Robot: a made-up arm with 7 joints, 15 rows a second.
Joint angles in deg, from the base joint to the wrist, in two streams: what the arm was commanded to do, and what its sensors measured. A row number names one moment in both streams.
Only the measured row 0 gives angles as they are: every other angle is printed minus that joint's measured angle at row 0.
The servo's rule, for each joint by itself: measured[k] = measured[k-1] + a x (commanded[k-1-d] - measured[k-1]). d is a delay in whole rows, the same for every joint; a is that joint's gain. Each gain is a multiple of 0.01, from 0.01 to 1. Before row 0 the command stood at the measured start. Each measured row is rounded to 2 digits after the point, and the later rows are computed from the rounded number. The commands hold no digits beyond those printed.
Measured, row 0:
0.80 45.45 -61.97 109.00 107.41 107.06 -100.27
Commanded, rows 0 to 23:
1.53 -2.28 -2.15 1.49 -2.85 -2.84 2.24
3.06 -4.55 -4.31 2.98 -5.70 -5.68 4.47
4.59 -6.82 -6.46 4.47 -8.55 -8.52 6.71
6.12 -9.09 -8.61 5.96 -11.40 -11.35 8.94
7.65 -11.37 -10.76 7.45 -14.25 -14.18 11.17
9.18 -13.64 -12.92 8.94 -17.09 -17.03 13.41
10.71 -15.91 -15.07 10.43 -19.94 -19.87 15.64
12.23 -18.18 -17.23 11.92 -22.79 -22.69 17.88
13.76 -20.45 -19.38 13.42 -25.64 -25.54 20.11
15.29 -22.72 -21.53 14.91 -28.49 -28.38 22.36
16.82 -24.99 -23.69 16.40 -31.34 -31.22 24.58
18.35 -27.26 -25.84 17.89 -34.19 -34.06 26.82
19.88 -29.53 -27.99 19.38 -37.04 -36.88 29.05
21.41 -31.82 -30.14 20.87 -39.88 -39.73 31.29
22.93 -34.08 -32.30 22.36 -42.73 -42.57 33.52
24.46 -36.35 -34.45 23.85 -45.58 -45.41 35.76
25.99 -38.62 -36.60 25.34 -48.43 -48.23 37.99
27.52 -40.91 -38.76 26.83 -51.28 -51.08 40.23
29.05 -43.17 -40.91 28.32 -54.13 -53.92 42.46
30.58 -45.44 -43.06 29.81 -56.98 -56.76 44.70
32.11 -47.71 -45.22 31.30 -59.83 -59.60 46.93
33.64 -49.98 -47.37 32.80 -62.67 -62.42 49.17
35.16 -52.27 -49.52 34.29 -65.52 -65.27 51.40
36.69 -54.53 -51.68 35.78 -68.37 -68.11 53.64
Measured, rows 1 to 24:
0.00 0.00 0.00 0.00 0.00 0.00 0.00
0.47 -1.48 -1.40 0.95 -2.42 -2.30 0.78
1.27 -3.48 -3.29 2.25 -5.21 -5.04 2.07
2.30 -5.65 -5.35 3.67 -8.05 -7.86 3.69
3.48 -7.89 -7.47 5.14 -10.90 -10.69 5.53
4.77 -10.15 -9.61 6.62 -13.75 -13.52 7.50
6.14 -12.42 -11.76 8.10 -16.59 -16.36 9.57
7.56 -14.69 -13.91 9.59 -19.44 -19.20 11.69
9.01 -16.96 -16.07 11.08 -22.29 -22.03 13.86
10.48 -19.23 -18.22 12.58 -25.14 -24.87 16.05
11.97 -21.50 -20.37 14.07 -27.99 -27.71 18.26
13.47 -23.77 -22.53 15.56 -30.84 -30.55 20.47
14.98 -26.04 -24.68 17.05 -33.69 -33.39 22.69
16.50 -28.31 -26.83 18.54 -36.54 -36.22 24.92
18.02 -30.59 -28.98 20.03 -39.38 -39.06 27.15
19.54 -32.86 -31.14 21.52 -42.23 -41.90 29.38
21.07 -35.13 -33.29 23.01 -45.08 -44.74 31.61
22.60 -37.40 -35.44 24.50 -47.93 -47.57 33.84
24.13 -39.68 -37.60 25.99 -50.78 -50.41 36.08
25.66 -41.95 -39.75 27.48 -53.63 -53.25 38.31
27.19 -44.22 -41.90 28.97 -56.48 -56.09 40.55
28.72 -46.49 -44.06 30.46 -59.33 -58.93 42.78
30.25 -48.76 -46.21 31.96 -62.17 -61.76 45.02
31.77 -51.04 -48.36 33.45 -65.02 -64.60 47.25
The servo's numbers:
d 1
a 0.31 0.65 0.65 0.64 0.85 0.81 0.35

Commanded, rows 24 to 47:
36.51 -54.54 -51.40 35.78 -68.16 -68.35 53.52
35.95 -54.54 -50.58 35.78 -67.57 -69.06 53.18
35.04 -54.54 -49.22 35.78 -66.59 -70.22 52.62
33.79 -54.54 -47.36 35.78 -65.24 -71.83 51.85
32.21 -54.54 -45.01 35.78 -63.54 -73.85 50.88
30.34 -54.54 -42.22 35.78 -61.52 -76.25 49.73
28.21 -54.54 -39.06 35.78 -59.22 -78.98 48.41
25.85 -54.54 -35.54 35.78 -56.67 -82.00 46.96
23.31 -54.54 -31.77 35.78 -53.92 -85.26 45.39
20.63 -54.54 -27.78 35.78 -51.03 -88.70 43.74
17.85 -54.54 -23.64 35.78 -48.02 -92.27 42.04
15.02 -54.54 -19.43 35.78 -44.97 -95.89 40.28
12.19 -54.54 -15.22 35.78 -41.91 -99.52 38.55
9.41 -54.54 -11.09 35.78 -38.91 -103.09 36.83
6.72 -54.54 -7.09 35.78 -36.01 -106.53 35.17
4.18 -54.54 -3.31 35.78 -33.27 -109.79 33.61
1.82 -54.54 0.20 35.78 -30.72 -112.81 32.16
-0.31 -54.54 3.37 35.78 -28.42 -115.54 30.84
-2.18 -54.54 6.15 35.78 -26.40 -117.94 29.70
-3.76 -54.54 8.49 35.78 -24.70 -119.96 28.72
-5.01 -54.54 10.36 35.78 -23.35 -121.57 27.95
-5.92 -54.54 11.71 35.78 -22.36 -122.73 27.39
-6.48 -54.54 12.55 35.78 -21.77 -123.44 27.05
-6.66 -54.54 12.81 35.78 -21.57 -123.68 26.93
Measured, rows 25 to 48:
33.30 -53.31 -50.52 34.94 -67.87 -67.44 49.49
34.30 -54.11 -51.09 35.48 -68.12 -68.18 50.90
34.81 -54.39 -50.76 35.67 -67.65 -68.89 51.70
34.88 -54.49 -49.76 35.74 -66.75 -69.97 52.02
34.54 -54.52 -48.20 35.77 -65.47 -71.48 51.96
33.82 -54.53 -46.13 35.78 -63.83 -73.40 51.58
32.74 -54.54 -43.59 35.78 -61.87 -75.71 50.93
31.34 -54.54 -40.65 35.78 -59.62 -78.36 50.05
29.64 -54.54 -37.33 35.78 -57.11 -81.31 48.97
27.68 -54.54 -33.72 35.78 -54.40 -84.51 47.72
25.49 -54.54 -29.86 35.78 -51.54 -87.90 46.33
23.12 -54.54 -25.82 35.78 -48.55 -91.44 44.83
20.61 -54.54 -21.67 35.78 -45.51 -95.04 43.24
18.00 -54.54 -17.48 35.78 -42.45 -98.67 41.60
15.34 -54.54 -13.33 35.78 -39.44 -102.25 39.93
12.67 -54.54 -9.27 35.78 -36.52 -105.72 38.26
10.04 -54.54 -5.40 35.78 -33.76 -109.02 36.63
7.49 -54.54 -1.76 35.78 -31.18 -112.09 35.07
5.07 -54.54 1.57 35.78 -28.83 -114.88 33.59
2.82 -54.54 4.55 35.78 -26.76 -117.36 32.23
0.78 -54.54 7.11 35.78 -25.01 -119.47 31.00
-1.01 -54.54 9.22 35.78 -23.60 -121.17 29.93
-2.53 -54.54 10.84 35.78 -22.55 -122.43 29.04
-3.75 -54.54 11.95 35.78 -21.89 -123.25 28.34

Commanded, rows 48 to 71:
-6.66 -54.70 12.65 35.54 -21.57 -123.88 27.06
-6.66 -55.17 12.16 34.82 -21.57 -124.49 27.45
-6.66 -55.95 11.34 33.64 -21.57 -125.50 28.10
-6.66 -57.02 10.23 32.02 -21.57 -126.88 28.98
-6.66 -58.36 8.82 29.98 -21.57 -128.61 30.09
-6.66 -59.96 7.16 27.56 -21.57 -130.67 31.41
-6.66 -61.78 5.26 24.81 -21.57 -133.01 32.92
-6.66 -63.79 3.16 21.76 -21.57 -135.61 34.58
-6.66 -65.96 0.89 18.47 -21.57 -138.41 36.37
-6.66 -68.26 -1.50 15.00 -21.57 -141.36 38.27
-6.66 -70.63 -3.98 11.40 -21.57 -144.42 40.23
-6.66 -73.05 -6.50 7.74 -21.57 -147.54 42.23
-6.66 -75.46 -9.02 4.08 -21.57 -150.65 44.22
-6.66 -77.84 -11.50 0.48 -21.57 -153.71 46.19
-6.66 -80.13 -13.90 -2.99 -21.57 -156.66 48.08
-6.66 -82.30 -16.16 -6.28 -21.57 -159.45 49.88
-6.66 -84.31 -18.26 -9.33 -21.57 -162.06 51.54
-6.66 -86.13 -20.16 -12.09 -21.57 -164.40 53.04
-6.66 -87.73 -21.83 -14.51 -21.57 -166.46 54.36
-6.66 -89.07 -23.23 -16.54 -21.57 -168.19 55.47
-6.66 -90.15 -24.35 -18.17 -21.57 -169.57 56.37
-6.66 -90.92 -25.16 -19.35 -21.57 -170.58 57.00
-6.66 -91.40 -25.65 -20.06 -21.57 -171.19 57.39
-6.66 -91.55 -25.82 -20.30 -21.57 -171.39 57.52
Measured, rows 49 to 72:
-4.65 -54.54 12.51 35.78 -21.62 -123.60 27.85
-5.27 -54.64 12.60 35.63 -21.58 -123.83 27.57
-5.70 -54.98 12.31 35.11 -21.57 -124.36 27.53
-6.00 -55.61 11.68 34.17 -21.57 -125.28 27.73
-6.20 -56.53 10.74 32.79 -21.57 -126.58 28.17
-6.34 -57.72 9.49 30.99 -21.57 -128.22 28.84
-6.44 -59.18 7.98 28.79 -21.57 -130.20 29.74
-6.51 -60.87 6.21 26.24 -21.57 -132.48 30.85
-6.56 -62.77 4.23 23.37 -21.57 -135.02 32.16
-6.59 -64.84 2.06 20.23 -21.57 -137.77 33.63
-6.61 -67.06 -0.25 16.88 -21.57 -140.68 35.25
-6.63 -69.38 -2.67 13.37 -21.57 -143.71 36.99
-6.64 -71.77 -5.16 9.77 -21.57 -146.81 38.82
-6.65 -74.17 -7.67 6.13 -21.57 -149.92 40.71
-6.65 -76.56 -10.16 2.51 -21.57 -152.99 42.63
-6.65 -78.88 -12.59 -1.01 -21.57 -155.96 44.54
-6.65 -81.10 -14.91 -4.38 -21.57 -158.79 46.41
-6.65 -83.19 -17.09 -7.55 -21.57 -161.44 48.21
-6.65 -85.10 -19.09 -10.46 -21.57 -163.84 49.90
-6.65 -86.81 -20.87 -13.05 -21.57 -165.96 51.46
-6.65 -88.28 -22.40 -15.28 -21.57 -167.77 52.86
-6.65 -89.50 -23.67 -17.13 -21.57 -169.23 54.09
-6.65 -90.42 -24.64 -18.55 -21.57 -170.32 55.11
-6.65 -91.06 -25.30 -19.52 -21.57 -171.02 55.91

